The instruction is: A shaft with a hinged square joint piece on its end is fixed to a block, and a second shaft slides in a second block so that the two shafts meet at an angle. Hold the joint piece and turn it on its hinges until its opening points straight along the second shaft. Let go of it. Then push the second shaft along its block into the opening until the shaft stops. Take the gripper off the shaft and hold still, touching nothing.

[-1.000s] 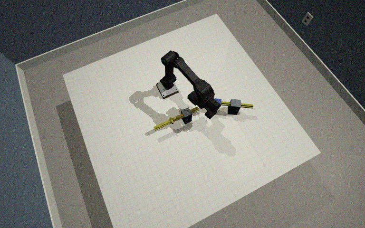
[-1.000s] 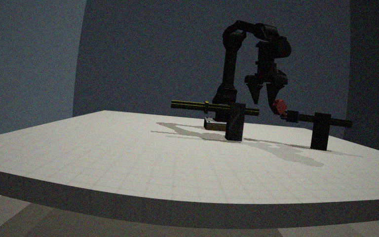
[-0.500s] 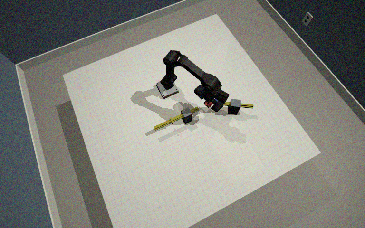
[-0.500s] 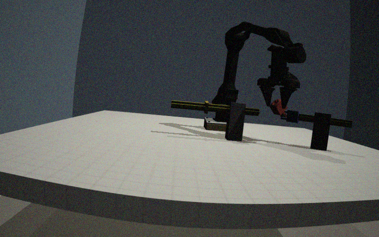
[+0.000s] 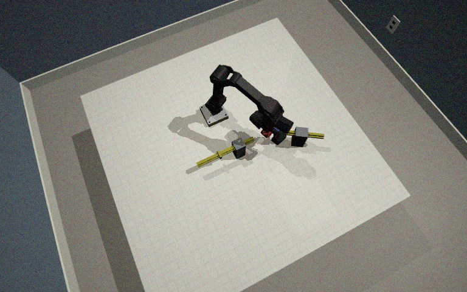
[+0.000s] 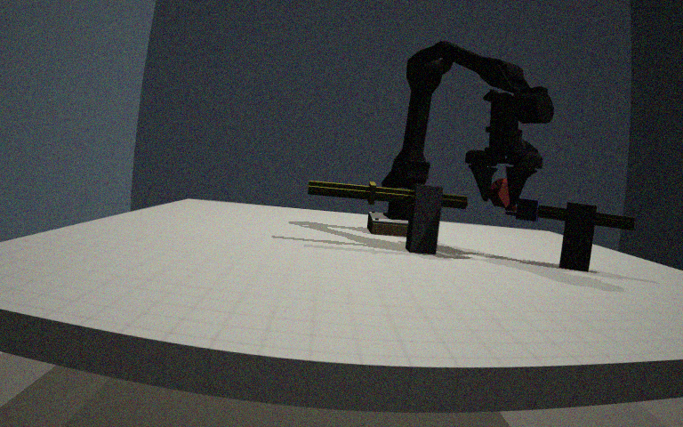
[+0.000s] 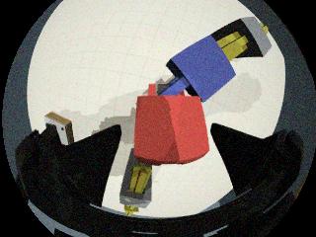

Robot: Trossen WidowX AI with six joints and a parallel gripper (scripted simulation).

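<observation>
The red joint piece is 10 mm to the left of my gripper tip and 20 mm above it.
</observation>
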